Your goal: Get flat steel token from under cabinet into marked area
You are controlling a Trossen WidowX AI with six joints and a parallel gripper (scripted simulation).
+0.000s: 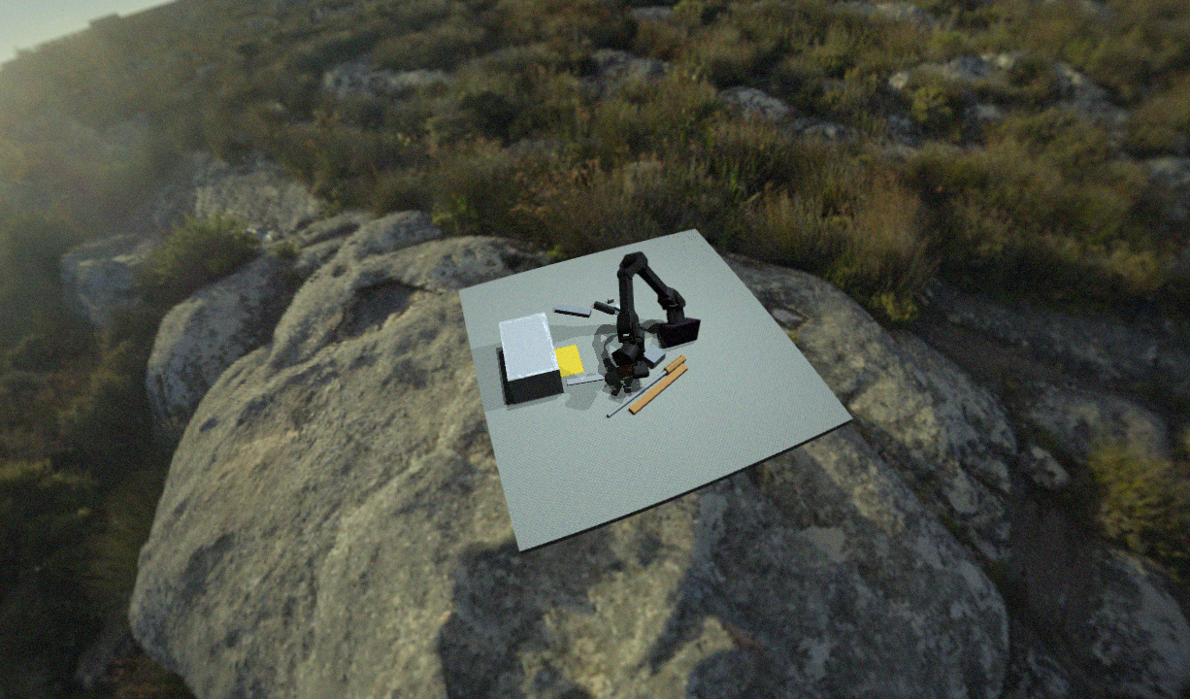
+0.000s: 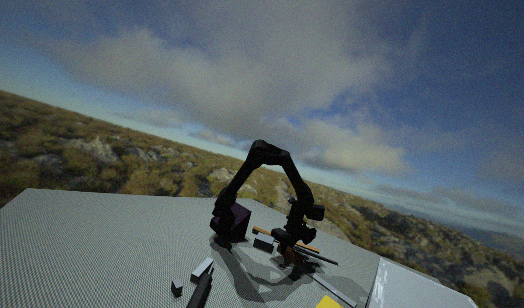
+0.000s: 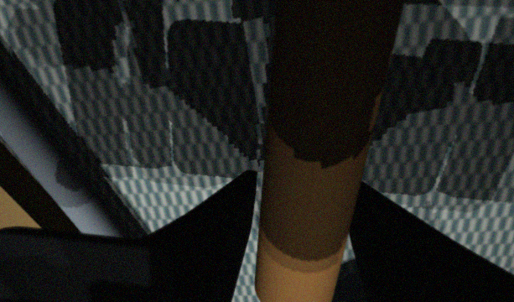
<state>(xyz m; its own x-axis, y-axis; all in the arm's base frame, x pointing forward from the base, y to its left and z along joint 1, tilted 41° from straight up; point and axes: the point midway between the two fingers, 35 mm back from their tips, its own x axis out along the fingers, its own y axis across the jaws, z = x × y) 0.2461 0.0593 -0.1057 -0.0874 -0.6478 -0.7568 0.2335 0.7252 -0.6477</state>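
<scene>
Now: gripper tip 90 mm past the grey block, 30 mm to the left of it and 10 mm below it. Also, from my gripper tip: grey bar 100 mm behind, 320 mm to the right; then small grey cube 70 mm behind, 400 mm to the right; then wooden stick 50 mm behind, 110 mm to the left.
</scene>
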